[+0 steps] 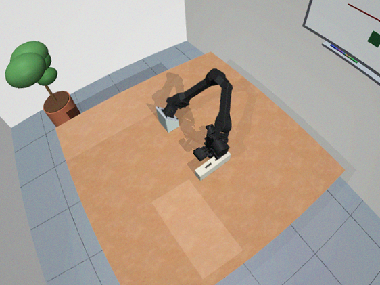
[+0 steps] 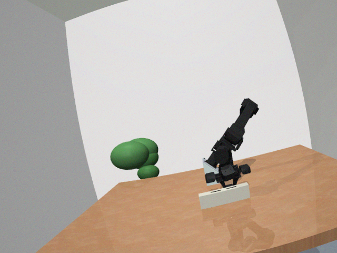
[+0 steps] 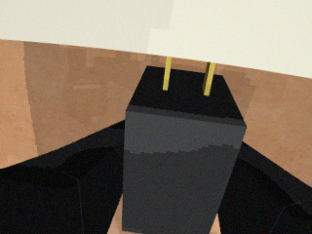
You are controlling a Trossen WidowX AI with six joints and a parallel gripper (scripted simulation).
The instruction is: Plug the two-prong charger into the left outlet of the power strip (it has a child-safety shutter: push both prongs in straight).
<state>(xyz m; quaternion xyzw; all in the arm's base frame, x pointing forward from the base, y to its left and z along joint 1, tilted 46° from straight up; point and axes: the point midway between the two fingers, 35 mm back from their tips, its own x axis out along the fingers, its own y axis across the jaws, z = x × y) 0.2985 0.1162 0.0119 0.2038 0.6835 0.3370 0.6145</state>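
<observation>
My gripper tip is now 2 cm short of the dark charger and 1 cm below it.
</observation>
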